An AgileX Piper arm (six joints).
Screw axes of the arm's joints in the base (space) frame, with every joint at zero. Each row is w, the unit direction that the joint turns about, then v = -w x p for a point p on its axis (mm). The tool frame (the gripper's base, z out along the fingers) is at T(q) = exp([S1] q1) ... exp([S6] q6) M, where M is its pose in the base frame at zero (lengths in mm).
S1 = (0, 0, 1, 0.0, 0.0, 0.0)
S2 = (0, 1, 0, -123.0, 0.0, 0.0)
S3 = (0, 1, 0, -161.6, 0.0, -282.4)
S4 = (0.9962, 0, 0.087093, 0.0, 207.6, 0.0)
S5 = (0, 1, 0, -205.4, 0.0, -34.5)
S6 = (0.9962, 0, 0.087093, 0.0, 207.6, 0.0)
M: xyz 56.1 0.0 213.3 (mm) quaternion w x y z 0.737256 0 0.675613 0
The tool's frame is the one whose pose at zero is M.
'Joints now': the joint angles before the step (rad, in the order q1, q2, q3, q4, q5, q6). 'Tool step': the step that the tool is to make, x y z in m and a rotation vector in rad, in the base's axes. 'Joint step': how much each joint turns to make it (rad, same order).
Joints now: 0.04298, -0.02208, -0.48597, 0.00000, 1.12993, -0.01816
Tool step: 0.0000, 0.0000, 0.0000, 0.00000, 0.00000, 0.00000
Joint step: 0.00000, 0.00000, 0.00000, 0.00000, 0.00000, 0.00000
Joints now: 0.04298, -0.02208, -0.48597, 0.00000, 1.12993, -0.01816
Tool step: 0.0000, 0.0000, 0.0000, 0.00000, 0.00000, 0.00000
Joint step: 0.00000, 0.00000, 0.00000, 0.00000, 0.00000, 0.00000
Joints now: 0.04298, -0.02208, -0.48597, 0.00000, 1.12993, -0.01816
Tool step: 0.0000, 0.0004, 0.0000, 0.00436, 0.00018, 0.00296
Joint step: 0.00039, 0.00006, 0.00004, 0.00491, -0.00011, 0.00035
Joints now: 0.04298, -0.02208, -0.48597, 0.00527, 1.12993, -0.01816
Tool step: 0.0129, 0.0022, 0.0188, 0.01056, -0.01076, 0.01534
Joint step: 0.00031, 0.09988, -0.04885, 0.02079, -0.06212, -0.00920
